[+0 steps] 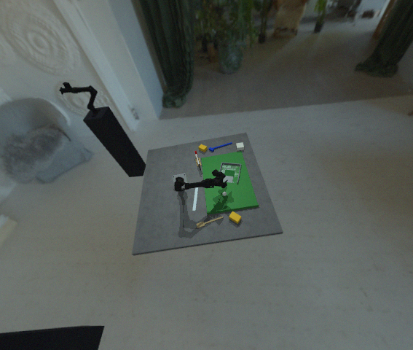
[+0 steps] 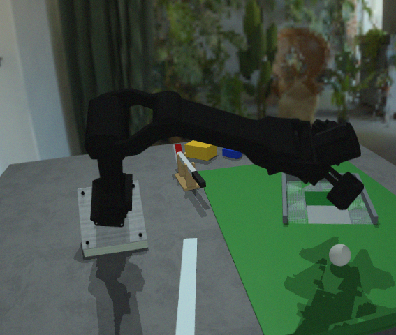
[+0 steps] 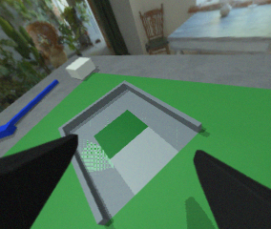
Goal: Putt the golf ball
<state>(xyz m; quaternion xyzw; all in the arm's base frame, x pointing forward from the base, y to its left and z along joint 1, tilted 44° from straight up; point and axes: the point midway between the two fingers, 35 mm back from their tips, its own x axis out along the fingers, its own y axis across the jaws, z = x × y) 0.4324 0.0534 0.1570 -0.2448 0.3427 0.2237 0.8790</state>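
Right now the pale blue strip is 310 mm behind my gripper tip, 120 mm to the right of it and 140 mm below it. The rest, counted from my gripper tip: white block (200 mm ahead, 510 mm to the left, 120 mm below); then wooden rack (300 mm behind, 350 mm to the left, 110 mm below); then white golf ball (20 mm behind, 120 mm to the right, 120 mm below).
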